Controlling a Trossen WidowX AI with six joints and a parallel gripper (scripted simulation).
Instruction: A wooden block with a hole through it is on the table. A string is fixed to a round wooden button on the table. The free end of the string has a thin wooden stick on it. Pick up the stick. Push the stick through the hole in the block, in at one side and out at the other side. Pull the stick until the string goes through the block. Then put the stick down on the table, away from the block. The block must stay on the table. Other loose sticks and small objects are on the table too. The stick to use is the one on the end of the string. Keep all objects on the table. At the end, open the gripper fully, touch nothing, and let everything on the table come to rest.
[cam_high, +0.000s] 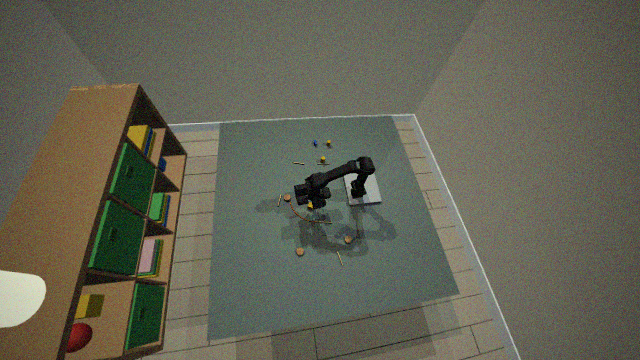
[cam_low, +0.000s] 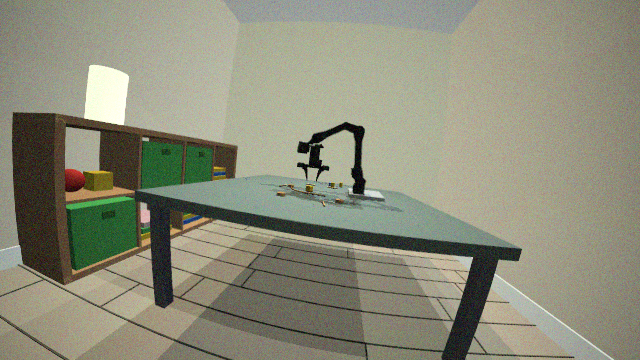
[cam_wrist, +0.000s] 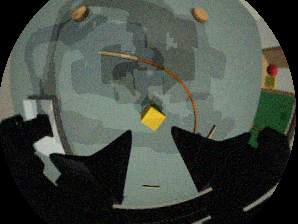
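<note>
Right now the yellow block is 50 mm below my gripper tip and 10 mm ahead of it. From my gripper tip the other things lie so: round wooden button 140 mm ahead, 70 mm to the right, 50 mm below.
</note>
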